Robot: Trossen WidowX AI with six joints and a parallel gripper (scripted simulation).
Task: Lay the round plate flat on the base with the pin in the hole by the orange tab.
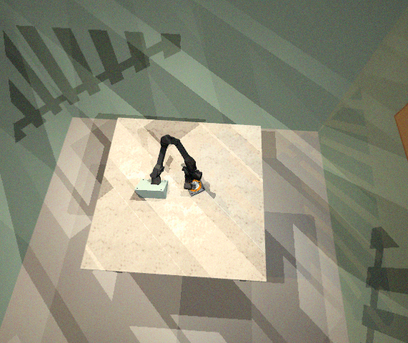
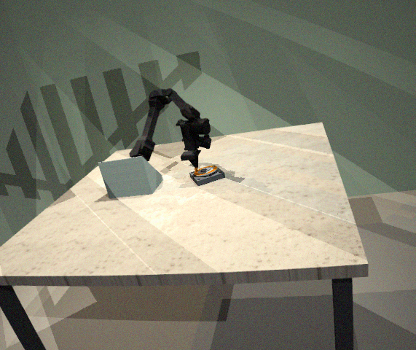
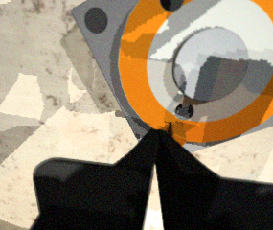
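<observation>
Now: gripper tip 2 cm short of the round plate, 2 cm to the left of it and 1 cm above it. From my gripper tip the other things lie so: square grey base (5 cm ahead, 2 cm to the right, 2 cm below).
</observation>
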